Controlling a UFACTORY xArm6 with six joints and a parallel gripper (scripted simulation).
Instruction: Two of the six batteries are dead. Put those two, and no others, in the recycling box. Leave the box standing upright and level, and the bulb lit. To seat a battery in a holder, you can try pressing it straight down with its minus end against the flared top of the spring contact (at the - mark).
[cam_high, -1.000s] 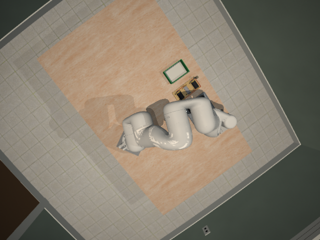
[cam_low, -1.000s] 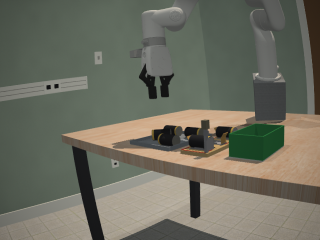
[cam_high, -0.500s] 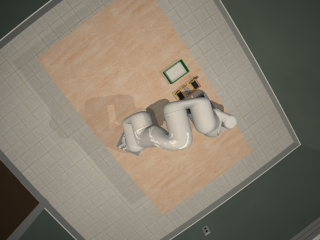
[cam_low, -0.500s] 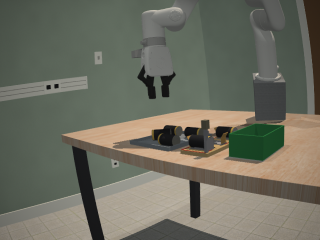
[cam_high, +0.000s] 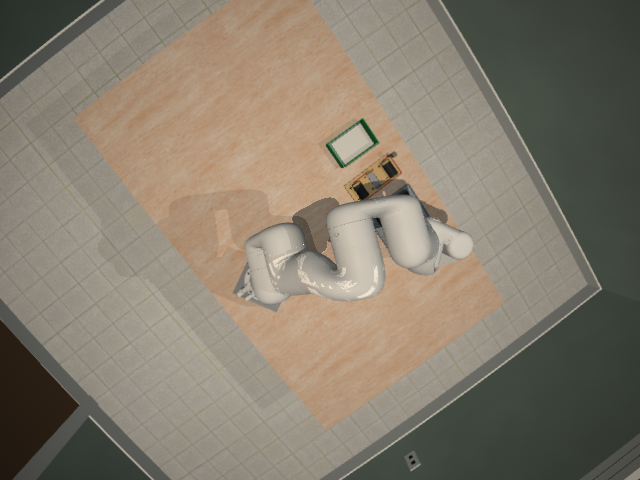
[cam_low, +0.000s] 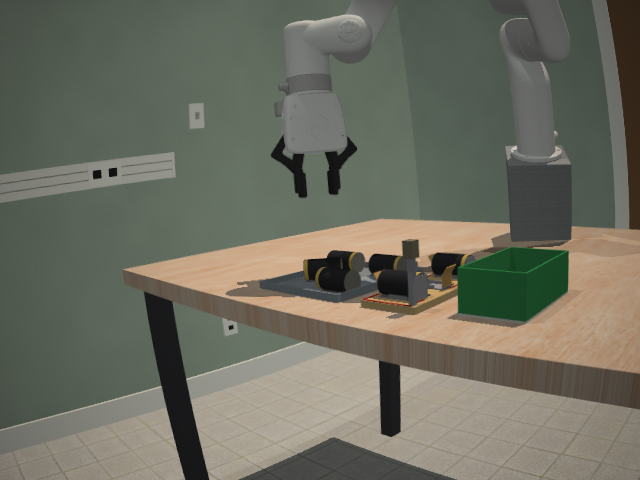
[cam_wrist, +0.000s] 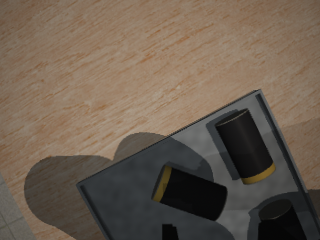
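My hand is 15 cm above the grey tray, 4 cm to the right of it and 1 cm past it. The rest, counted from my hand: green recycling box: 36 cm to the left, 14 cm below, 3 cm behind.
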